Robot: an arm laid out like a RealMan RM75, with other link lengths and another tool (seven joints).
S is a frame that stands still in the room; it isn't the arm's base.
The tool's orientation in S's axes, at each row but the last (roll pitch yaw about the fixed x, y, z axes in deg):
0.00 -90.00 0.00
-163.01 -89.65 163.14
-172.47 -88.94 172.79
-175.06 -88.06 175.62
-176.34 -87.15 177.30
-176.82 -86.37 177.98
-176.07 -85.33 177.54
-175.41 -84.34 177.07
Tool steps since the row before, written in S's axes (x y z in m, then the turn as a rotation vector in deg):
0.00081 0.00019 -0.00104 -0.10 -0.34 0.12
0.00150 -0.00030 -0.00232 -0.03 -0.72 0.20
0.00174 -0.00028 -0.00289 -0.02 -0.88 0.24
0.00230 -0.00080 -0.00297 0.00 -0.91 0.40
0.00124 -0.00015 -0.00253 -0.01 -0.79 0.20
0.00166 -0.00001 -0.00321 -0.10 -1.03 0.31
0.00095 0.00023 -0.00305 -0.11 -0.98 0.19
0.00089 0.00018 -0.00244 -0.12 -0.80 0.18
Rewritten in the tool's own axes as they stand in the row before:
-0.00104 0.00019 -0.00081 0.12 -0.34 0.10
-0.00233 -0.00030 -0.00149 0.20 -0.72 0.03
-0.00292 -0.00028 -0.00169 0.24 -0.88 0.02
-0.00305 -0.00081 -0.00219 0.40 -0.91 0.00
-0.00259 -0.00016 -0.00111 0.20 -0.79 0.01
-0.00331 -0.00003 -0.00145 0.31 -1.03 0.10
-0.00312 0.00022 -0.00070 0.19 -0.98 0.12
-0.00251 0.00017 -0.00065 0.19 -0.80 0.13

